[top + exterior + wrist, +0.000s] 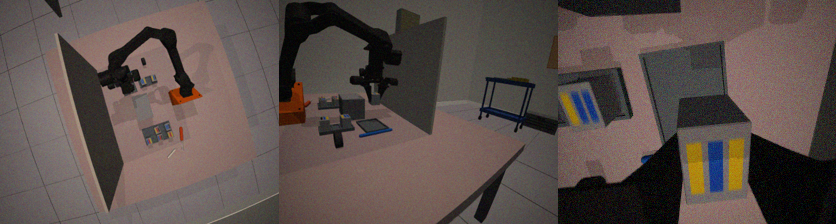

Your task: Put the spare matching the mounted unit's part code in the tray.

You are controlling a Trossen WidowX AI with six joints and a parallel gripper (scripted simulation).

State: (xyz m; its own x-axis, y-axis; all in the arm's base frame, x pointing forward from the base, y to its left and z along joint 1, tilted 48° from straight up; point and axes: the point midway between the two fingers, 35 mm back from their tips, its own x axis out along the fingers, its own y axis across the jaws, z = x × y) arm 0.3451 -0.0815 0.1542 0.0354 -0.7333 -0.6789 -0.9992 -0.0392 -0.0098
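The flat dark tray is 10 mm behind my gripper tip and 100 mm below it. Also, from my gripper tip: grey mounted unit: 60 mm behind, 180 mm to the left, 60 mm below; then blue pen: 20 mm behind, 90 mm to the right, 100 mm below; then grey spare: 20 mm above.
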